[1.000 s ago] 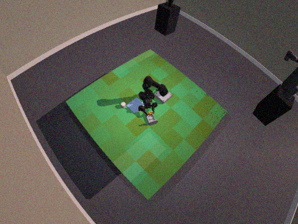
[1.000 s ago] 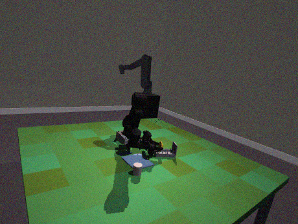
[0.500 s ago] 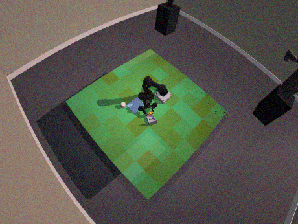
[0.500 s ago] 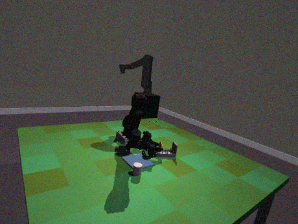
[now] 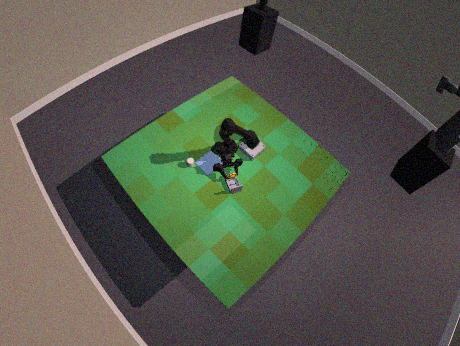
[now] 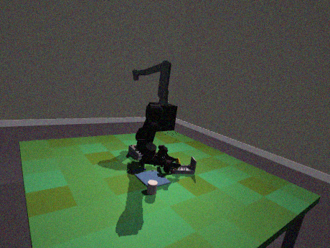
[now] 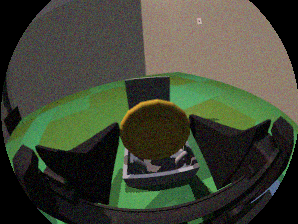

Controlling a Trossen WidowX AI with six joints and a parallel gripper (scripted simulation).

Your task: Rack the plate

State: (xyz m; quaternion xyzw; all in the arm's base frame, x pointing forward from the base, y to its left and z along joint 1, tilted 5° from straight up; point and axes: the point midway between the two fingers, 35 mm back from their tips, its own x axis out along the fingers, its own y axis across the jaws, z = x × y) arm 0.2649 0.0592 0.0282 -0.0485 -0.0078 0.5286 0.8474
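Right now my gripper tip is 1 cm to the left of the yellow plate and 1 cm above it. The rest, counted from my gripper tip: white cup (12 cm ahead, 26 cm to the right, 3 cm below); dish rack (1 cm ahead, 2 cm to the left, 3 cm below); light blue mat (2 cm ahead, 19 cm to the right, 5 cm below).
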